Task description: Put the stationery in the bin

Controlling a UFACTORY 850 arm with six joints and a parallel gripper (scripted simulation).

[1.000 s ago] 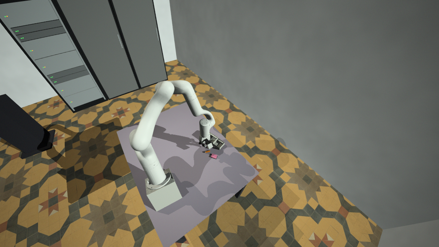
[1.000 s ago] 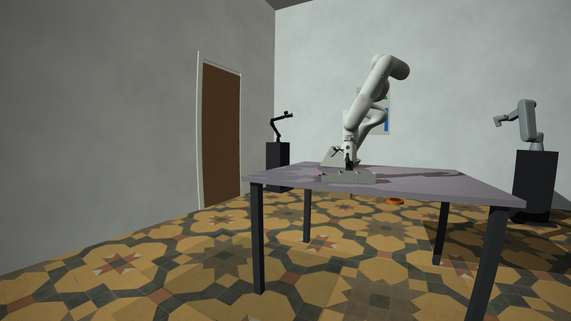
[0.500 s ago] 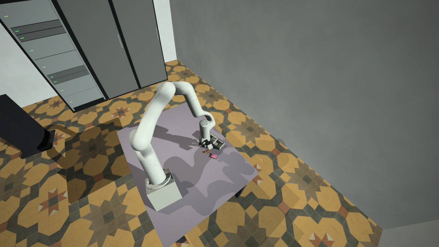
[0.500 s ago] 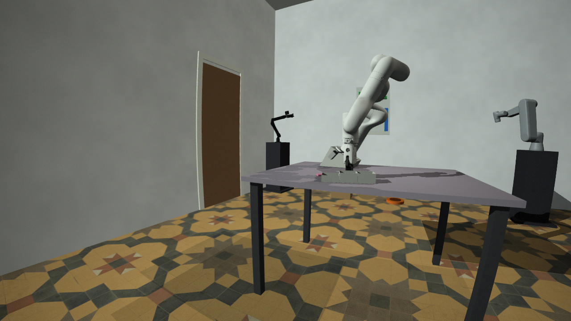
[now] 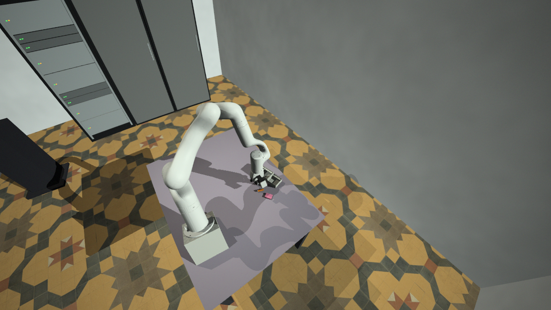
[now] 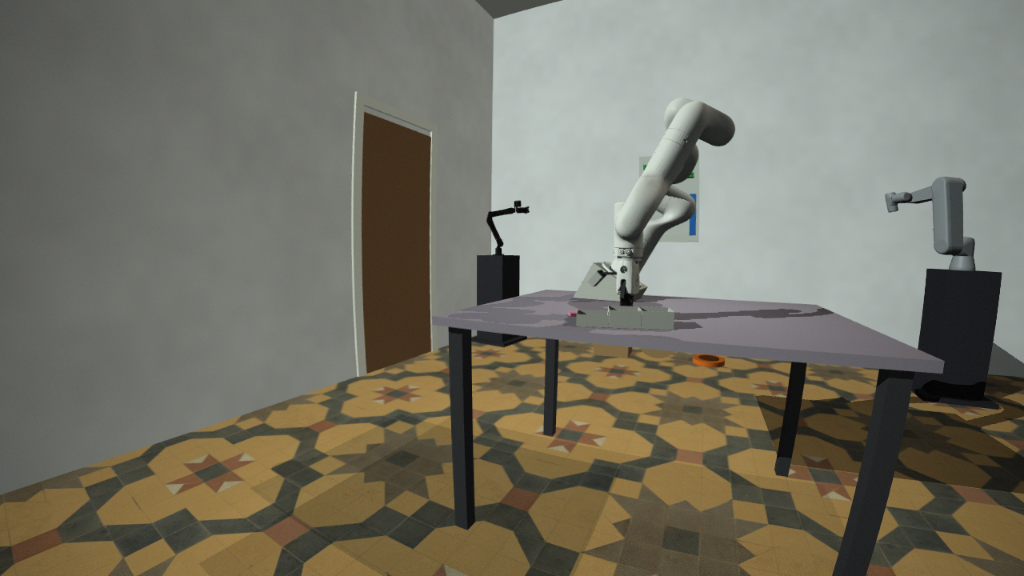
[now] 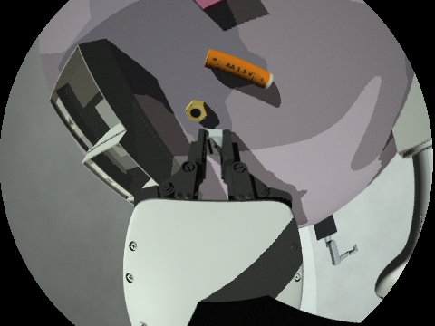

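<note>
Right now the silver thing is 10 mm below my hand. Also, from my hand: orange cylinder: 10 mm behind, 70 mm to the right, 20 mm below; eraser: 60 mm ahead, 90 mm to the left, 10 mm below; ring-like thing: 20 mm ahead, 30 mm to the right, 20 mm below.
</note>
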